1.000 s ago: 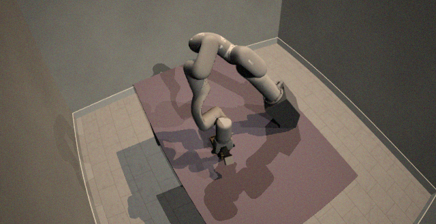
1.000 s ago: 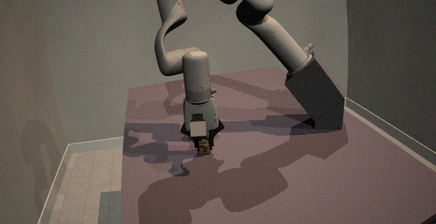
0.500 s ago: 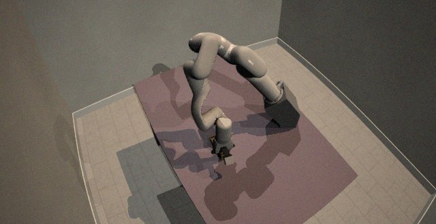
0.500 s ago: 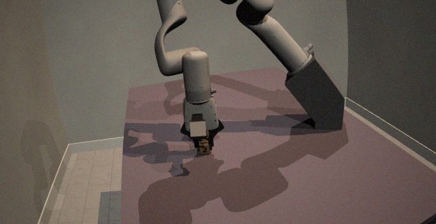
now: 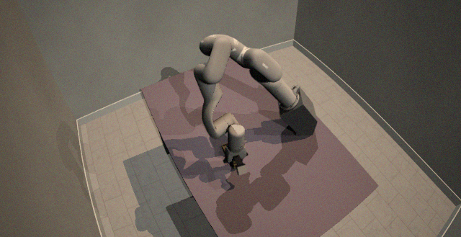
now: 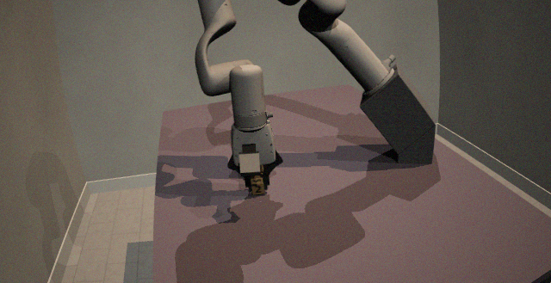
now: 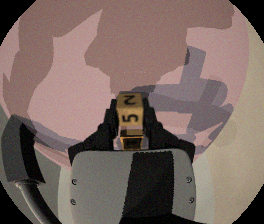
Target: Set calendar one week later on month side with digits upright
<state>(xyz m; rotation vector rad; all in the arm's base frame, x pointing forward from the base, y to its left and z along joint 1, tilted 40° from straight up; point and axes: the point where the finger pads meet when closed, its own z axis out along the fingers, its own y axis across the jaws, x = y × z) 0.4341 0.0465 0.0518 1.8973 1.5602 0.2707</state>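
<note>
My hand is 10 mm above the yellow digit cube. The rest, counted from my hand: tray 40 mm behind, 100 mm to the right, 20 mm below.
</note>
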